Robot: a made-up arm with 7 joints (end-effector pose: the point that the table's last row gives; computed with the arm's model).
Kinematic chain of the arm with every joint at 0, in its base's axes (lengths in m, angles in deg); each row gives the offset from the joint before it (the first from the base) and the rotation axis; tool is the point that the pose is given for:
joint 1: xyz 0 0 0.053 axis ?
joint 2: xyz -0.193 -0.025 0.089 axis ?
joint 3: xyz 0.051 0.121 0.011 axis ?
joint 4: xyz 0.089 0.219 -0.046 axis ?
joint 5: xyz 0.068 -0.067 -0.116 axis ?
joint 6: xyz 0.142 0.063 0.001 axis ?
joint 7: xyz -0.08 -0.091 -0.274 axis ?
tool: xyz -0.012 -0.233 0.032
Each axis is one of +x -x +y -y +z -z.
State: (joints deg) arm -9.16 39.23 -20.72 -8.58 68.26 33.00 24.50
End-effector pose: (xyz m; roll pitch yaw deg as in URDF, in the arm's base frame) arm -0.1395 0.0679 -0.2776 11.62 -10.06 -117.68
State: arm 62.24 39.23 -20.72 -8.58 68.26 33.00 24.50
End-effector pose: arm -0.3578 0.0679 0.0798 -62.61 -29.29 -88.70
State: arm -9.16 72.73 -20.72 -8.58 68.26 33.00 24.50
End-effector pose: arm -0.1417 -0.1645 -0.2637 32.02 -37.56 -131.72
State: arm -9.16 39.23 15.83 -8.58 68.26 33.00 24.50
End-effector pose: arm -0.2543 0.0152 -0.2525 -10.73 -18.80 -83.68
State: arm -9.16 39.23 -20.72 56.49 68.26 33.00 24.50
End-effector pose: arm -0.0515 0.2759 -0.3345 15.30 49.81 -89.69
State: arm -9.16 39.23 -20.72 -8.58 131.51 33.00 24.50
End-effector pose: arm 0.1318 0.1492 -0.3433 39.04 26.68 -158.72
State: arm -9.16 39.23 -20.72 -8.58 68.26 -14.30 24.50
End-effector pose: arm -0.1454 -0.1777 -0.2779 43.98 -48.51 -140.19
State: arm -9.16 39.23 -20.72 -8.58 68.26 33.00 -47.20
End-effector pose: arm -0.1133 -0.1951 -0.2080 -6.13 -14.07 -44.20
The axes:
joint 1: +y
joint 2: -x
joint 3: +z
joint 4: +x
joint 5: -z
joint 6: +y
joint 7: -z

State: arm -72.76 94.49 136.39 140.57 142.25 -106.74 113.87
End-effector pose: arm -0.7443 -0.0298 -0.2788 141.38 -42.97 90.39
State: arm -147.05 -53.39 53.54 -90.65 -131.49 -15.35 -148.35
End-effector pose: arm 0.1009 -0.0207 -0.0299 -179.83 19.65 -124.27
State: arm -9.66 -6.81 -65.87 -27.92 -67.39 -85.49 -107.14
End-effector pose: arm 0.4328 0.0617 0.0546 -68.21 20.18 99.51
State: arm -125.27 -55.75 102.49 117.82 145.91 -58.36 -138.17
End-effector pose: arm 0.5136 0.1818 -0.3992 -96.05 71.06 65.33
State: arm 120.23 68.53 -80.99 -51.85 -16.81 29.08 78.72
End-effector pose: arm 0.0363 0.0505 0.2544 -165.04 -5.81 23.63
